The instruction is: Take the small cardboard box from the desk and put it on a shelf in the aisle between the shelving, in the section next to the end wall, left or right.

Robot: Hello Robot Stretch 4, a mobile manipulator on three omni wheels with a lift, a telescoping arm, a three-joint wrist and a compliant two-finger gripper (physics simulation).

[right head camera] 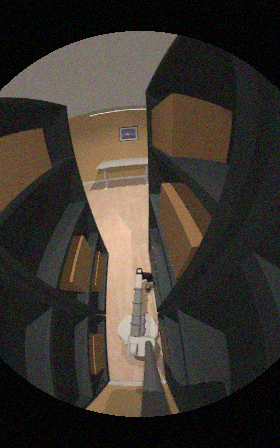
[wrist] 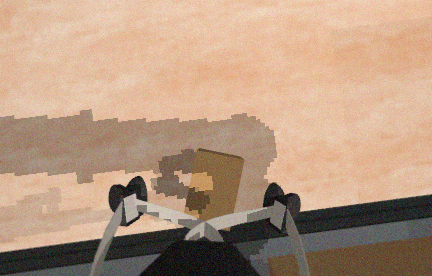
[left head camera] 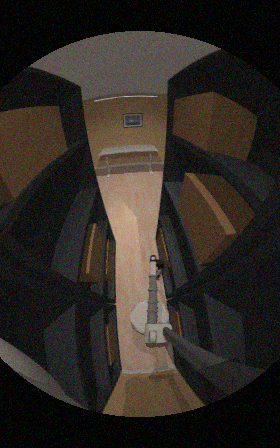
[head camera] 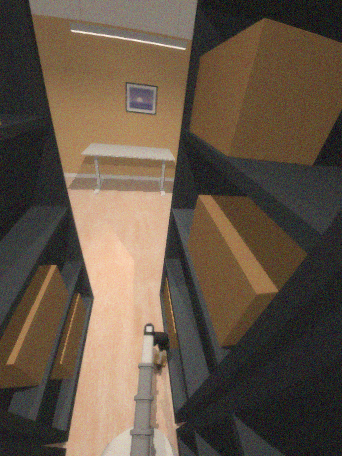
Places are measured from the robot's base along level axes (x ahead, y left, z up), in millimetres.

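Pixels of known places: gripper, fingertip midpoint: (wrist: 205,195) (left head camera: 157,271).
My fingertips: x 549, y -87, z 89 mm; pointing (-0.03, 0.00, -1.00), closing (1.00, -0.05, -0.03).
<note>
Behind a point stands the place of what it marks.
The small cardboard box (wrist: 226,175) {z 23, x 572, y -78 mm} lies on the floor at the foot of the right shelving, close to its dark bottom edge (wrist: 350,210) {z -6, x 740, y -129 mm} in the wrist view. My gripper (wrist: 205,195) {z 89, x 549, y -87 mm} is open, its two fingers spread wide with nothing between them. It hangs above the box, the fingertips to either side of it in that view. The box's near end is partly hidden behind the fingers' links. In the head view the gripper sits beside the arm's end (head camera: 148,336), and the box is too small and covered to make out well.
Dark shelving stands close on the left (head camera: 30,235) {z 963, x 729, y 577 mm} and right (head camera: 295,187) {z 1421, x 416, y -259 mm}, with large cardboard boxes (head camera: 290,85) {z 1596, x 609, y -278 mm} (head camera: 232,270) {z 1196, x 396, y -197 mm} (head camera: 35,325) {z 736, x 436, y 465 mm} on its shelves. A white desk (head camera: 127,151) {z 693, x 3448, y 638 mm} stands at the far wall, under a picture (head camera: 141,98) {z 1507, x 3959, y 474 mm}. The aisle floor (head camera: 115,300) {z -28, x 1032, y 330 mm} runs between the shelving.
</note>
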